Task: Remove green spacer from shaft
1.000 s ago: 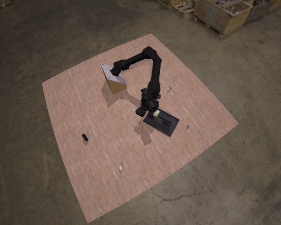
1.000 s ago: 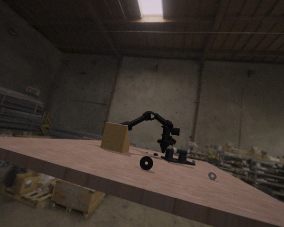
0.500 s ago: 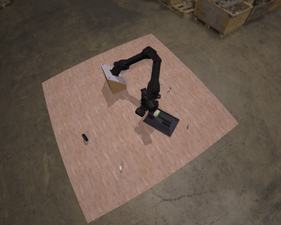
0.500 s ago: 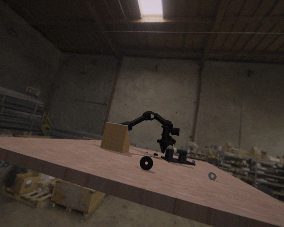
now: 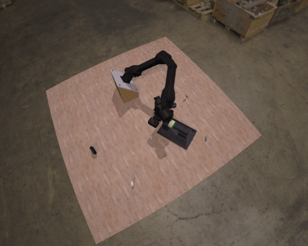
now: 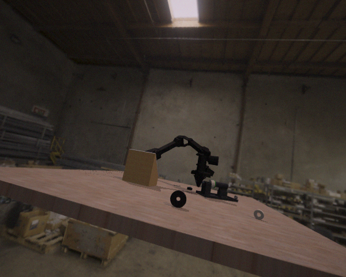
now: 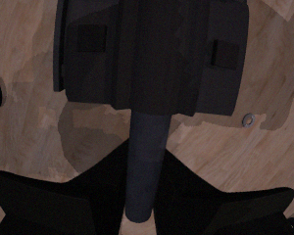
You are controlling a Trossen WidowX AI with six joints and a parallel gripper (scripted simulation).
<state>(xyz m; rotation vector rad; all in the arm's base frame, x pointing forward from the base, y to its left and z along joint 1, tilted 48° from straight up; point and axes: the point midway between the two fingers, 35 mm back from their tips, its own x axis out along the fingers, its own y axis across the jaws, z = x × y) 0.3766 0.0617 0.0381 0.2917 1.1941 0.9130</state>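
My gripper tip is 4 cm short of the grey-blue shaft, 3 cm below it and 2 cm to the right of it. From my gripper tip the other things lie so: green spacer (9 cm ahead, 5 cm to the left, 3 cm above); white ring (35 cm to the right, 27 cm ahead, 3 cm below); white spacer (9 cm ahead, 4 cm to the left, 3 cm above).
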